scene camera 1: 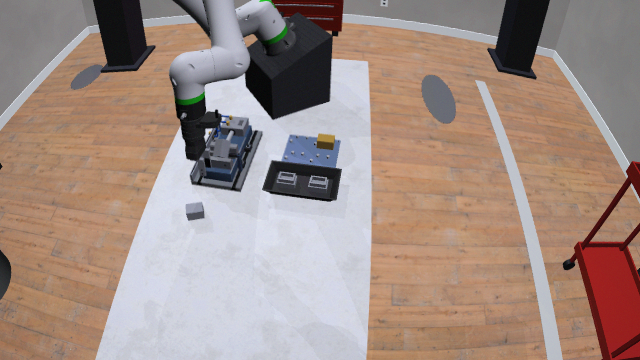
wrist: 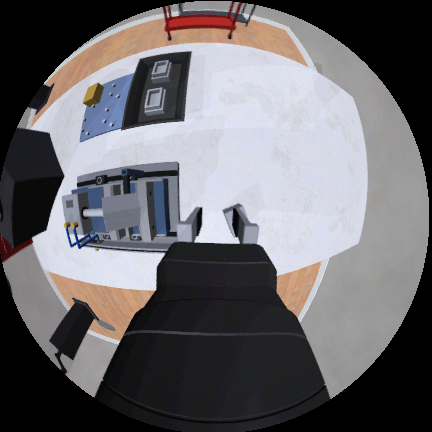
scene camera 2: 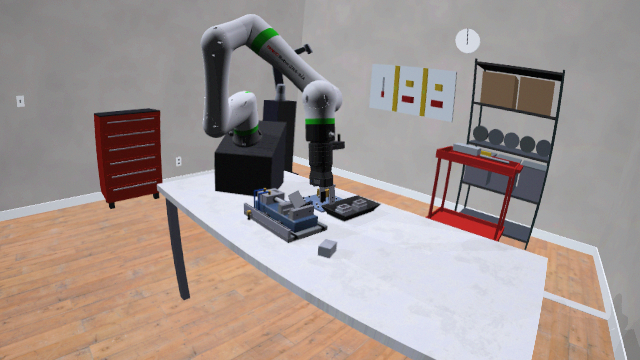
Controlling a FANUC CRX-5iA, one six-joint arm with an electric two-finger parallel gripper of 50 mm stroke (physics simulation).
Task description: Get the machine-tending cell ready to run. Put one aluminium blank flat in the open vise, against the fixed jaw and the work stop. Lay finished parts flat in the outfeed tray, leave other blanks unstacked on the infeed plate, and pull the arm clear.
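Places are measured from the arm's base along level axes (x ahead, y left, z up), in centimetres.
Pixels of known places: gripper, fingertip midpoint: (scene camera 1: 205,171) (wrist: 217,216) (scene camera 2: 327,202); arm's base, origin of the base link: (scene camera 1: 279,43) (scene camera 2: 247,138).
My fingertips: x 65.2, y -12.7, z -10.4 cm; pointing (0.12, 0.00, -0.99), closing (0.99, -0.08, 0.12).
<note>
Ahead of a thing's pixels: the offset from my fingertips to its top centre. "pt": to the spot under its first point.
A grey aluminium blank {dy +0.9, dx -15.0, dz -0.3 cm} (scene camera 1: 221,148) (scene camera 2: 297,199) (wrist: 121,211) rests tilted on top of the vise {dy +0.2, dx -21.6, dz -5.2 cm} (scene camera 1: 220,173) (scene camera 2: 300,220) (wrist: 146,210), across its jaws and not flat. A second grey blank {dy -4.7, dx +5.8, dz -11.5 cm} (scene camera 1: 195,211) (scene camera 2: 327,248) lies on the table off the vise's end; in the wrist view it is mostly hidden behind a finger. My gripper (scene camera 2: 327,194) (wrist: 217,216) is open and empty, above the table near the vise's end. Two pocketed finished parts {pt dy +24.0, dx -11.2, dz -11.9 cm} (scene camera 1: 287,178) {pt dy +34.2, dx -10.6, dz -11.9 cm} (scene camera 1: 318,182) (wrist: 161,70) (wrist: 155,100) lie apart in the black outfeed tray {pt dy +28.8, dx -7.0, dz -14.0 cm} (scene camera 1: 300,193) (wrist: 185,90).
The blue infeed plate {dy +30.1, dx -27.2, dz -14.3 cm} (scene camera 1: 300,145) (wrist: 116,107) with small pins adjoins the tray and bears a brass-coloured block {dy +34.9, dx -31.6, dz -10.7 cm} (scene camera 1: 326,141) (wrist: 93,94). Blue hoses {pt dy -3.8, dx -29.6, dz -4.0 cm} (wrist: 75,239) with brass fittings stand at the vise's far end. The black robot pedestal (scene camera 1: 295,75) (scene camera 2: 245,170) stands behind the vise.
</note>
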